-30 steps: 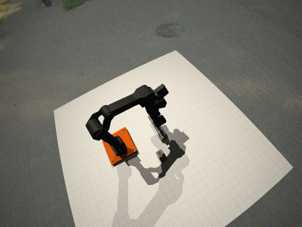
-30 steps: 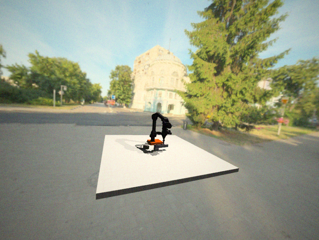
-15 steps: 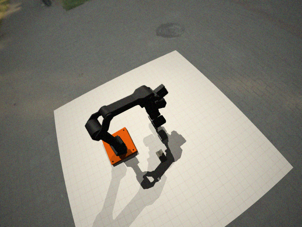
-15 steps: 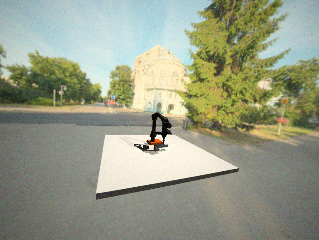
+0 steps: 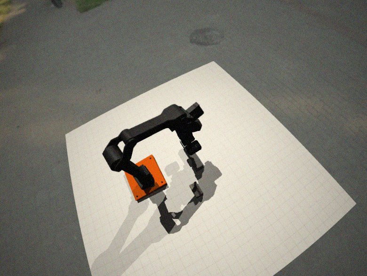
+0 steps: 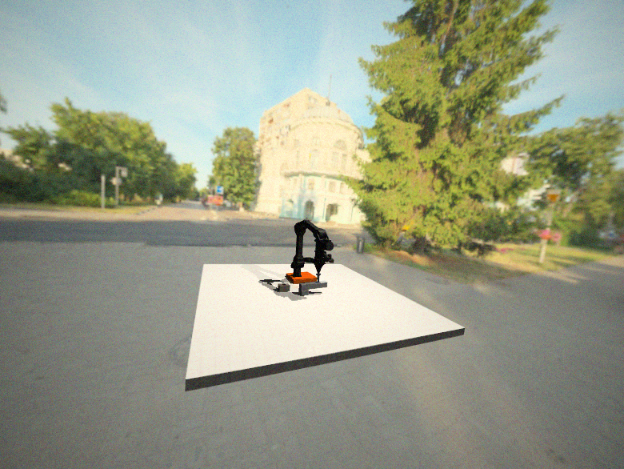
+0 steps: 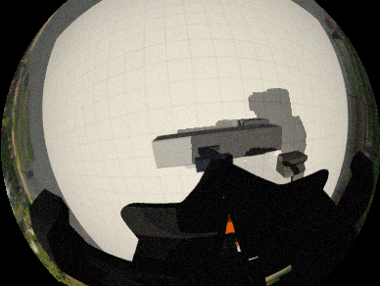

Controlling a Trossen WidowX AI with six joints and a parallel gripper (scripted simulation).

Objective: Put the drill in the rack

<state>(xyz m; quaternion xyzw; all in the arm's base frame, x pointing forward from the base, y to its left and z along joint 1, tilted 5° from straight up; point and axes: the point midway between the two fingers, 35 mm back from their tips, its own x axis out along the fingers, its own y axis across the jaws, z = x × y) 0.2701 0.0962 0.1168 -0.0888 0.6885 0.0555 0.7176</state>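
The thin upright pin lies 30 mm below my gripper tip. From my gripper tip the other things lie so: long grey block 30 mm to the right, 90 mm below; then olive drill 50 mm to the right, 80 mm below; then grey grooved rack 40 mm behind, 210 mm to the right, 110 mm below.
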